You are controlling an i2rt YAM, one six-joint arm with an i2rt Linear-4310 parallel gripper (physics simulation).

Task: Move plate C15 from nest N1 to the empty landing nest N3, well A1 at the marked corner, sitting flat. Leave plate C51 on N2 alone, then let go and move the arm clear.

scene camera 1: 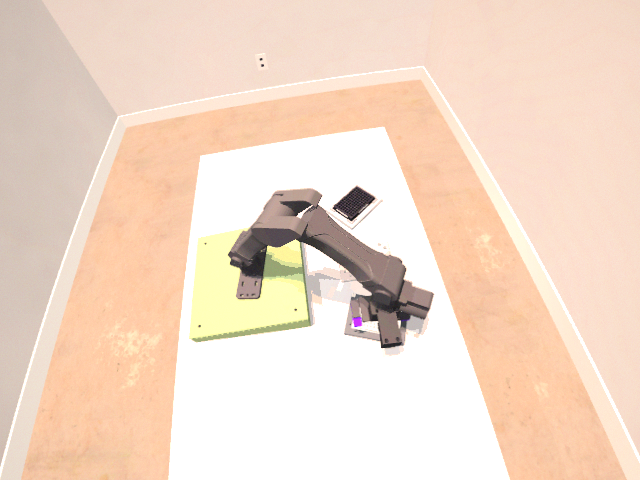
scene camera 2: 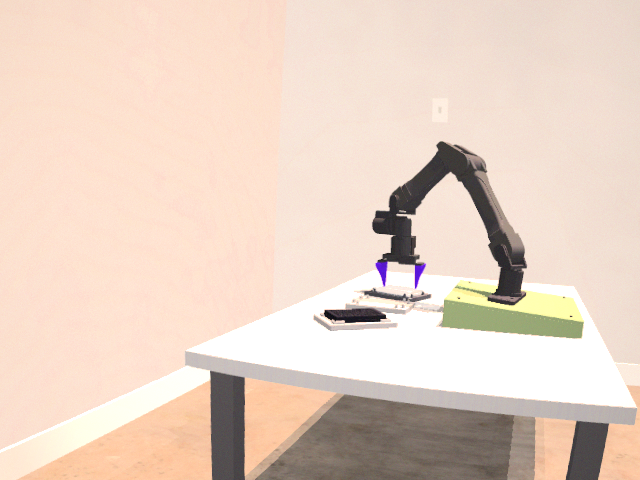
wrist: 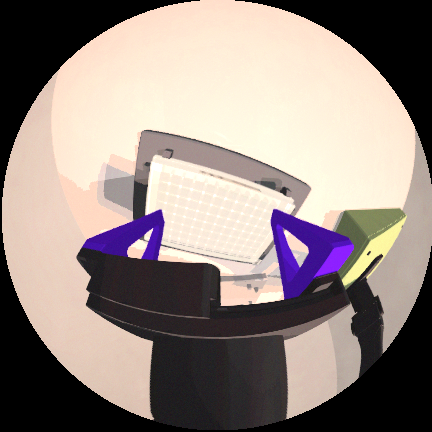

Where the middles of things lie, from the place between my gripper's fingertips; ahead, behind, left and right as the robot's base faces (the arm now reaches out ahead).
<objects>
My gripper is now 50 mm past the black gridded plate (scene camera 1: 357, 200), 410 mm to the right of it and 10 mm above it.
</objects>
